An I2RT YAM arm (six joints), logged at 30 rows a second.
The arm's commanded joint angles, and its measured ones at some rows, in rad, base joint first. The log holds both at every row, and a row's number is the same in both.
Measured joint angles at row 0: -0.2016 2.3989 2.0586 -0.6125 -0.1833 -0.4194
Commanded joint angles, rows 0 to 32: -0.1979 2.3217 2.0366 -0.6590 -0.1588 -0.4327; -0.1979 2.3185 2.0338 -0.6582 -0.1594 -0.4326; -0.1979 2.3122 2.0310 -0.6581 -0.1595 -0.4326; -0.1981 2.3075 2.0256 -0.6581 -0.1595 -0.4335; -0.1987 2.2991 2.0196 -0.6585 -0.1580 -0.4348; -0.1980 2.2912 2.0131 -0.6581 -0.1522 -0.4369; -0.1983 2.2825 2.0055 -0.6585 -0.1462 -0.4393; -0.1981 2.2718 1.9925 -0.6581 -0.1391 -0.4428; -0.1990 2.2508 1.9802 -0.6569 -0.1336 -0.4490; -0.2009 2.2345 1.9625 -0.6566 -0.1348 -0.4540; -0.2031 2.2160 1.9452 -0.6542 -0.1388 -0.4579; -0.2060 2.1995 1.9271 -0.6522 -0.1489 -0.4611; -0.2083 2.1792 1.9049 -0.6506 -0.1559 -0.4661; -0.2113 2.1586 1.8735 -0.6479 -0.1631 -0.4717; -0.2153 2.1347 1.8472 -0.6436 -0.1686 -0.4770; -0.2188 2.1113 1.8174 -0.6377 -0.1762 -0.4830; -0.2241 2.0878 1.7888 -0.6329 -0.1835 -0.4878; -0.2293 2.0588 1.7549 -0.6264 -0.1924 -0.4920; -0.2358 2.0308 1.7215 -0.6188 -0.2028 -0.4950; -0.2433 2.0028 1.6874 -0.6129 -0.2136 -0.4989; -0.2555 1.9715 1.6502 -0.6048 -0.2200 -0.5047; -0.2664 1.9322 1.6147 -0.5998 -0.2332 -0.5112; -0.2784 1.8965 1.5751 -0.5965 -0.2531 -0.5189; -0.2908 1.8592 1.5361 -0.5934 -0.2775 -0.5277; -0.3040 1.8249 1.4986 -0.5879 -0.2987 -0.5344; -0.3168 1.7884 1.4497 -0.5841 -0.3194 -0.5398; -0.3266 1.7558 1.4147 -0.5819 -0.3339 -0.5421; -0.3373 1.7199 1.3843 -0.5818 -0.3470 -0.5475; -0.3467 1.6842 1.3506 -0.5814 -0.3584 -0.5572; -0.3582 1.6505 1.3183 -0.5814 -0.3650 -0.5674; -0.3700 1.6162 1.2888 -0.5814 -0.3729 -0.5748; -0.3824 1.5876 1.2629 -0.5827 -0.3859 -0.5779; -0.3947 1.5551 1.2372 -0.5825 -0.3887 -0.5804
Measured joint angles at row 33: -0.3664 1.6859 1.3170 -0.5835 -0.3073 -0.5377
